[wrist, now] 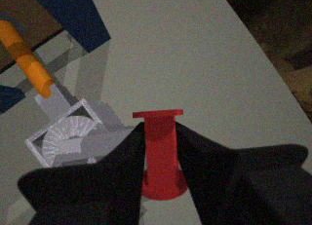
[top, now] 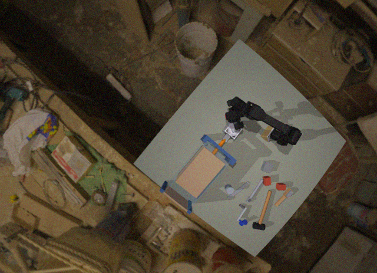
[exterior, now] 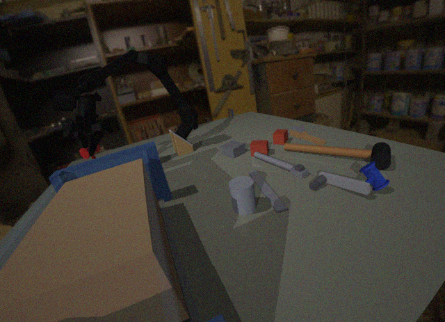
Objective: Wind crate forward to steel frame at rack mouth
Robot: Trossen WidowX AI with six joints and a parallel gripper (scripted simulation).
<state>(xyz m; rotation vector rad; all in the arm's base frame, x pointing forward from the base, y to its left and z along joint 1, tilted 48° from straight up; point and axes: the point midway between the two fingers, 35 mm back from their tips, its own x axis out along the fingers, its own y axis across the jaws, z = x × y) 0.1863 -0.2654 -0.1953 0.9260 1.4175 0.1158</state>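
Right now the red-knobbed handle is 4 cm to the left of my gripper tip and 3 cm below it. The rest, counted from my gripper tip: grey winch (1 cm ahead, 9 cm to the left, 10 cm below); then blue steel frame (18 cm ahead, 12 cm to the left, 3 cm below); then red knob (1 cm behind, 1 cm to the left).
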